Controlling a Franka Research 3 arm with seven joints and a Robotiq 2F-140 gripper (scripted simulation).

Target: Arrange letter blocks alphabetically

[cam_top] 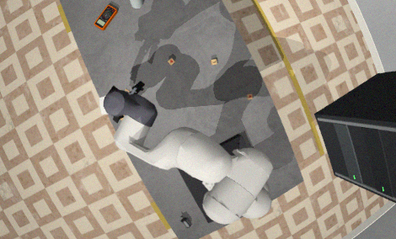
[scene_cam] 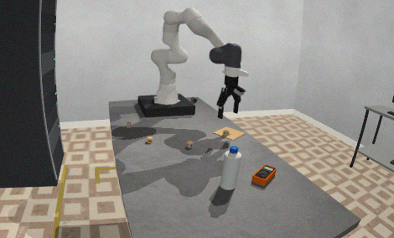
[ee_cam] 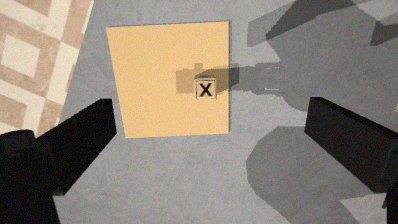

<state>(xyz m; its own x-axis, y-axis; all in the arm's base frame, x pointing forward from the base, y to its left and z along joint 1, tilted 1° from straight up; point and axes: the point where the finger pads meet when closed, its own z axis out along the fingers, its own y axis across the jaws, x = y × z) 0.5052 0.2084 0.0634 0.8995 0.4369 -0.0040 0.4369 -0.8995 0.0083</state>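
The red k block is 24 cm behind my hand, 52 cm to the right of it and 12 cm below it. Also, from my hand: white bottle: 47 cm ahead, 23 cm to the right, 5 cm below; then tan mat: 2 cm behind, 4 cm to the left, 13 cm below.
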